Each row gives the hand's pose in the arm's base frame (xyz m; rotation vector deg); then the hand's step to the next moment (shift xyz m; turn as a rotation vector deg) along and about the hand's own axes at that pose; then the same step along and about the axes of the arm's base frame.
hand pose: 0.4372 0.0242 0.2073 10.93 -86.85 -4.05
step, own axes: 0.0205 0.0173 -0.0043 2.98 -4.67 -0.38
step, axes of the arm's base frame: 0.0042 0.0140 0.0229 0.88 -5.05 2.13
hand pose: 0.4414 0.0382 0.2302 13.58 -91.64 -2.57
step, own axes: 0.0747 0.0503 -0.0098 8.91 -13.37 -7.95
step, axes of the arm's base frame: 0.0017 0.0369 0.0827 9.33 -13.72 6.79
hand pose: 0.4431 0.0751 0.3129 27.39 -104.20 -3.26
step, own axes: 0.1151 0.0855 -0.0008 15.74 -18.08 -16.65
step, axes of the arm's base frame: -0.0497 0.0381 0.1290 17.29 -18.64 14.33
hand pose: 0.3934 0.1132 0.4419 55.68 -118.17 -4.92
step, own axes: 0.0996 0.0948 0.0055 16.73 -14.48 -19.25
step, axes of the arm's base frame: -0.0966 -0.0015 0.0980 16.60 -16.09 18.04
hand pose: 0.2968 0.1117 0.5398 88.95 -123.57 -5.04
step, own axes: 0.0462 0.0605 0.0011 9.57 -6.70 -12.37
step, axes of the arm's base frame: -0.0648 -0.0207 0.0342 8.67 -8.35 12.03
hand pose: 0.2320 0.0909 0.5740 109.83 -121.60 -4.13
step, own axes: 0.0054 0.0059 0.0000 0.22 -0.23 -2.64
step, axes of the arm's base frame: -0.0061 -0.0046 0.0022 0.84 0.15 2.52
